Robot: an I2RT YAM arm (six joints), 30 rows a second.
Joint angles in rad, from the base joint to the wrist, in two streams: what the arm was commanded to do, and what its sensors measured. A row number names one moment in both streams.
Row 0, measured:
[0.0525 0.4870 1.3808 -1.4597 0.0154 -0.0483]
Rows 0 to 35, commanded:
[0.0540 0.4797 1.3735 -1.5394 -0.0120 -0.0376]
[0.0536 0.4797 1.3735 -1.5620 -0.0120 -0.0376]
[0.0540 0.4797 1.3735 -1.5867 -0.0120 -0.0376]
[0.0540 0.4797 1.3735 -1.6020 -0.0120 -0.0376]
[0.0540 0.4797 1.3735 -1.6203 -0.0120 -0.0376]
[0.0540 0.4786 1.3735 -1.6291 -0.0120 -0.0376]
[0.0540 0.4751 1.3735 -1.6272 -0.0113 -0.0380]
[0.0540 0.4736 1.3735 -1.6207 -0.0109 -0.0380]
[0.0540 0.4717 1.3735 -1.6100 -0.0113 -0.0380]
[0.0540 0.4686 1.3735 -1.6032 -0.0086 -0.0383]
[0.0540 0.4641 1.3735 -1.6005 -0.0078 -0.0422]
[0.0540 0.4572 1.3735 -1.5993 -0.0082 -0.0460]
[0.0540 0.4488 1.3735 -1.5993 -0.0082 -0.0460]
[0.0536 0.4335 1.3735 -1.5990 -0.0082 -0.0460]
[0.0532 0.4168 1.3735 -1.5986 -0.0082 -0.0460]
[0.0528 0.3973 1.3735 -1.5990 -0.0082 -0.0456]
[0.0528 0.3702 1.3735 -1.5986 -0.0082 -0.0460]
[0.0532 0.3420 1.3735 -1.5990 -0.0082 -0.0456]
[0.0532 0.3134 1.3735 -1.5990 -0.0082 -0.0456]
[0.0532 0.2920 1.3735 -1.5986 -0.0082 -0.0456]
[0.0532 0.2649 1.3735 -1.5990 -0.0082 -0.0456]
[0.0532 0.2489 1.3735 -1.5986 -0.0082 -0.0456]
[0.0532 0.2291 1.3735 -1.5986 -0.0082 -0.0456]
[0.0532 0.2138 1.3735 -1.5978 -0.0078 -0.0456]
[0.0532 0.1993 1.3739 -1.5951 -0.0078 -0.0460]
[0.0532 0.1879 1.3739 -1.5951 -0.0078 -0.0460]
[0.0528 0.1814 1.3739 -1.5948 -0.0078 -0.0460]
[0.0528 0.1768 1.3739 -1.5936 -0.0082 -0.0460]
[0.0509 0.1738 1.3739 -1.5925 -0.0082 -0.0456]
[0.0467 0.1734 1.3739 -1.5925 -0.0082 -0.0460]
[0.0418 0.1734 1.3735 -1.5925 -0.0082 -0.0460]
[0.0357 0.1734 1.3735 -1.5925 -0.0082 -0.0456]
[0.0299 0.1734 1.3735 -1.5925 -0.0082 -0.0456]
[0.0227 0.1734 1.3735 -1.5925 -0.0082 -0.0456]
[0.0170 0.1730 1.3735 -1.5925 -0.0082 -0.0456]
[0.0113 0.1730 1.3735 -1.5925 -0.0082 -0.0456]
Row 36, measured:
[0.0288 0.1802 1.3701 -1.5940 0.0002 -0.0479]
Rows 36 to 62, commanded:
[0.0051 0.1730 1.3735 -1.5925 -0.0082 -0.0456]
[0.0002 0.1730 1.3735 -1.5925 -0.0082 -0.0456]
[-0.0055 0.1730 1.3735 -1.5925 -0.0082 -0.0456]
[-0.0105 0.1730 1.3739 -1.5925 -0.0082 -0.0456]
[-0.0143 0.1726 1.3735 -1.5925 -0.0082 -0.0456]
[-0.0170 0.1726 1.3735 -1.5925 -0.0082 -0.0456]
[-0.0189 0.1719 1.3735 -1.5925 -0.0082 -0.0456]
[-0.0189 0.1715 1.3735 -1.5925 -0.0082 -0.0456]
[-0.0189 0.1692 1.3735 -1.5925 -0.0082 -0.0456]
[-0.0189 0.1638 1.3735 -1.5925 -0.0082 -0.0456]
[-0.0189 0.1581 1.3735 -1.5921 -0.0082 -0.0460]
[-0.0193 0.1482 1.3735 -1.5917 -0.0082 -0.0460]
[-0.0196 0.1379 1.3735 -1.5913 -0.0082 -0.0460]
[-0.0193 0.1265 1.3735 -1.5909 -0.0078 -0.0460]
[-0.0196 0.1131 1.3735 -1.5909 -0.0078 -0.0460]
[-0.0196 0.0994 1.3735 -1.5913 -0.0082 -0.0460]
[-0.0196 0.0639 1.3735 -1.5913 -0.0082 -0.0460]
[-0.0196 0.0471 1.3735 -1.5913 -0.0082 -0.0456]
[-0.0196 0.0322 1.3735 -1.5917 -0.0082 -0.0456]
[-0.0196 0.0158 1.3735 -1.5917 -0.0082 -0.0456]
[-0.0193 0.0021 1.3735 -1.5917 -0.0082 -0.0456]
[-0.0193 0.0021 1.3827 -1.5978 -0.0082 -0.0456]
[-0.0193 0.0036 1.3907 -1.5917 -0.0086 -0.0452]
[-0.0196 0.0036 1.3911 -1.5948 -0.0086 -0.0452]
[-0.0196 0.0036 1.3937 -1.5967 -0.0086 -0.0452]
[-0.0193 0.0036 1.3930 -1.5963 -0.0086 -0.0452]
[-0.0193 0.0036 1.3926 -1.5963 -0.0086 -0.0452]
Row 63, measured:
[-0.0154 0.0044 1.3903 -1.5940 -0.0002 -0.0479]
